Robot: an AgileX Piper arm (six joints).
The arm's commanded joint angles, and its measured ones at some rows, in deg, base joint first. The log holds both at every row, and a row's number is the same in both.
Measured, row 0:
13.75, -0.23, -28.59, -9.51, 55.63, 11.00
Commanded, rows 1 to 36:
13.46, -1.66, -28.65, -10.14, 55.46, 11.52
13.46, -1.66, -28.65, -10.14, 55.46, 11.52
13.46, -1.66, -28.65, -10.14, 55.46, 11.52
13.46, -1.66, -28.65, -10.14, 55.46, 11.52
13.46, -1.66, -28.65, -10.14, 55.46, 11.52
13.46, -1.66, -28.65, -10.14, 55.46, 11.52
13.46, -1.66, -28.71, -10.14, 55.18, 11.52
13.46, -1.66, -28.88, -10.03, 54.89, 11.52
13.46, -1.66, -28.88, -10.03, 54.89, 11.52
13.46, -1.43, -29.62, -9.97, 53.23, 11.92
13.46, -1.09, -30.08, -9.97, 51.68, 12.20
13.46, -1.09, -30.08, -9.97, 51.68, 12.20
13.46, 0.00, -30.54, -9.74, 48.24, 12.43
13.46, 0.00, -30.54, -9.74, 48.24, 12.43
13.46, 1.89, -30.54, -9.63, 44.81, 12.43
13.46, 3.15, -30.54, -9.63, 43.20, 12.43
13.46, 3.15, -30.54, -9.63, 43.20, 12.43
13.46, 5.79, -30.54, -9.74, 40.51, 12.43
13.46, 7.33, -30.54, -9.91, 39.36, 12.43
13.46, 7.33, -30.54, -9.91, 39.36, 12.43
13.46, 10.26, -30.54, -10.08, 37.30, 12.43
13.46, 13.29, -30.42, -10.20, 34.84, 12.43
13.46, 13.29, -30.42, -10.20, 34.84, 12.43
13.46, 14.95, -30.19, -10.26, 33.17, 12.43
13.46, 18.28, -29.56, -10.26, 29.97, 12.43
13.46, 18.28, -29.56, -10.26, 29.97, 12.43
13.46, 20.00, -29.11, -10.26, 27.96, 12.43
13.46, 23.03, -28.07, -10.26, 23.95, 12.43
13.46, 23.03, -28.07, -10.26, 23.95, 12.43
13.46, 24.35, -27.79, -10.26, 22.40, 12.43
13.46, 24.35, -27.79, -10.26, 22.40, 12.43
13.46, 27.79, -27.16, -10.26, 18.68, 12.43
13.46, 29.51, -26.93, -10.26, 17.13, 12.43
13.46, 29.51, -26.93, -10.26, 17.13, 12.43
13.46, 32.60, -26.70, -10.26, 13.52, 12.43
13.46, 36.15, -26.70, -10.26, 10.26, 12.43
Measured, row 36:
13.75, 32.49, -26.99, -9.74, 15.58, 12.03
